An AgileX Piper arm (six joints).
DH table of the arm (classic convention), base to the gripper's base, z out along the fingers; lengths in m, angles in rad. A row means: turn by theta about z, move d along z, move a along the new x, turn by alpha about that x. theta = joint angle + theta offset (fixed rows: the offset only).
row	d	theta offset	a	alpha
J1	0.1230	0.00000	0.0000	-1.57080
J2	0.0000	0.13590	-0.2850	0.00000
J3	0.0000	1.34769	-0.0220	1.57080
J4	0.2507	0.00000	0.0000	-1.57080
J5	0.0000	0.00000	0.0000	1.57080
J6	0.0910	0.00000	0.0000	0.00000
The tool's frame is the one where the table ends.
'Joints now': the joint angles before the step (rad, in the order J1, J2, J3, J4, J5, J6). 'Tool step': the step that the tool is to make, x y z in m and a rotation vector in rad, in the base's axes. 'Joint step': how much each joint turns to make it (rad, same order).
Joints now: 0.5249, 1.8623, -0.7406, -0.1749, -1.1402, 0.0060
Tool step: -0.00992, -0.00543, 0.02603, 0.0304, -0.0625, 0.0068
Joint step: -0.0015, -0.0900, 0.0226, -0.0097, -0.0019, 0.0000
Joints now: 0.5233, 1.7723, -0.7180, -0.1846, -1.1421, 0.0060
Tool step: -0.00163, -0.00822, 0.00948, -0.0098, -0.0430, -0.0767
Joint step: 0.0000, -0.0376, 0.0154, 0.0772, 0.0000, -0.0764
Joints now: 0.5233, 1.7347, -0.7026, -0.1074, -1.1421, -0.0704
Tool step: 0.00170, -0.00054, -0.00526, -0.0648, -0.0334, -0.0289
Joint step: 0.0000, 0.0162, 0.0020, 0.0165, -0.0071, -0.0848
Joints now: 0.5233, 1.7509, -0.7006, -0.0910, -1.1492, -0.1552
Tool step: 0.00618, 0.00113, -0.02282, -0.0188, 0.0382, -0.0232
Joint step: 0.0000, 0.0754, 0.0000, 0.0265, -0.0320, -0.0138
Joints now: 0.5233, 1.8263, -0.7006, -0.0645, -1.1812, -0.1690
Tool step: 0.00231, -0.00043, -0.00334, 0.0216, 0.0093, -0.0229
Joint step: 0.0033, 0.0166, -0.0038, 0.0318, -0.0159, 0.0068
